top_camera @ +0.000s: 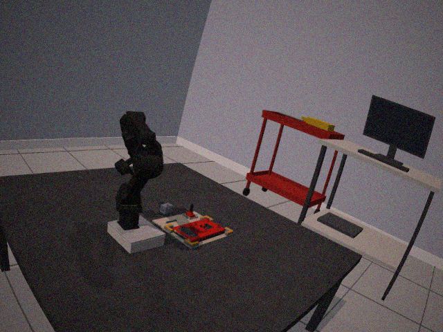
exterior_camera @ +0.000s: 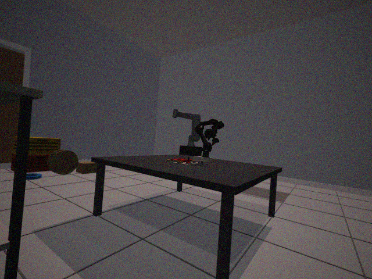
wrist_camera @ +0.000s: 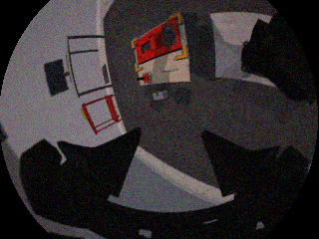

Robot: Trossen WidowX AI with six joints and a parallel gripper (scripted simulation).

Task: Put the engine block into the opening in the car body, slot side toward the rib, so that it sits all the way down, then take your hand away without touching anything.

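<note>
Right now the grey engine block is 16 cm ahead of my gripper tip, 1 cm to the left of it and 18 cm below it.
</note>
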